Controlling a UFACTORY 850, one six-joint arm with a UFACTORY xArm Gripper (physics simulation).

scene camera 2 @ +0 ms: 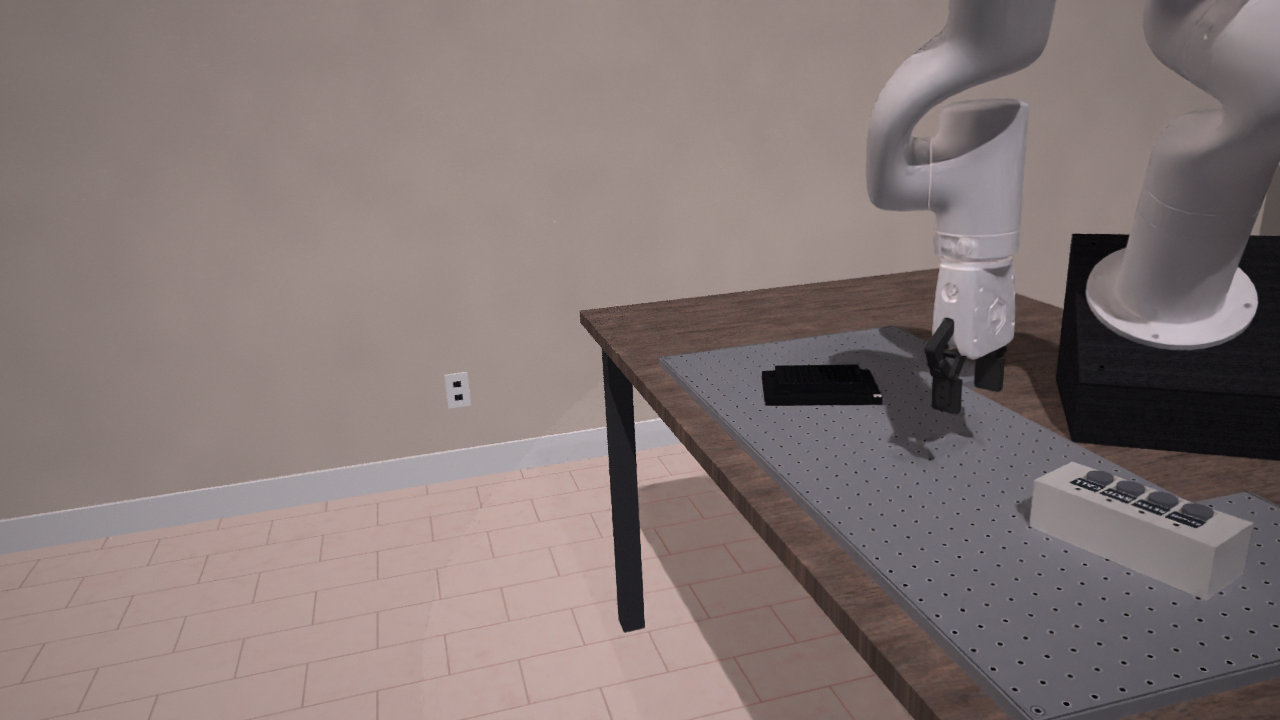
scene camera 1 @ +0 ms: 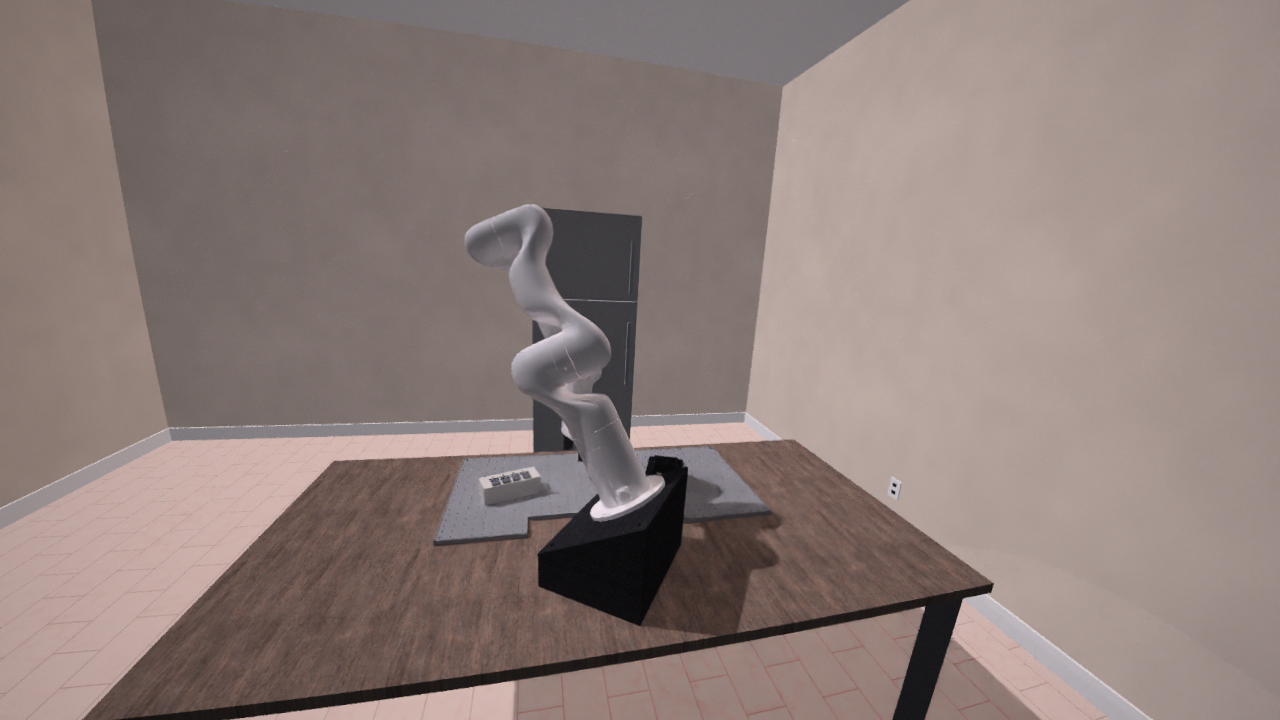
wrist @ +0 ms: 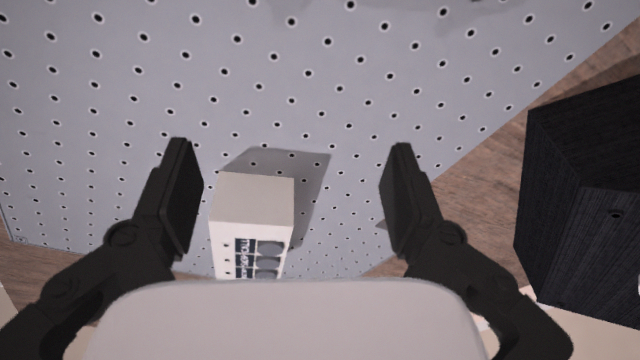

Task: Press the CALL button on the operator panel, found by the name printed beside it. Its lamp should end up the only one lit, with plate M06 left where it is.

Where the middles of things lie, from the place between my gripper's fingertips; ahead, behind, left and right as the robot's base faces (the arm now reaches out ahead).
I see my gripper 19 cm to the right of the white operator panel (scene camera 2: 1199,557), 8 cm past it and 6 cm above it. From my hand the other things lie so: black stepped block (scene camera 2: 799,379): 30 cm to the right, 7 cm below, 7 cm ahead.
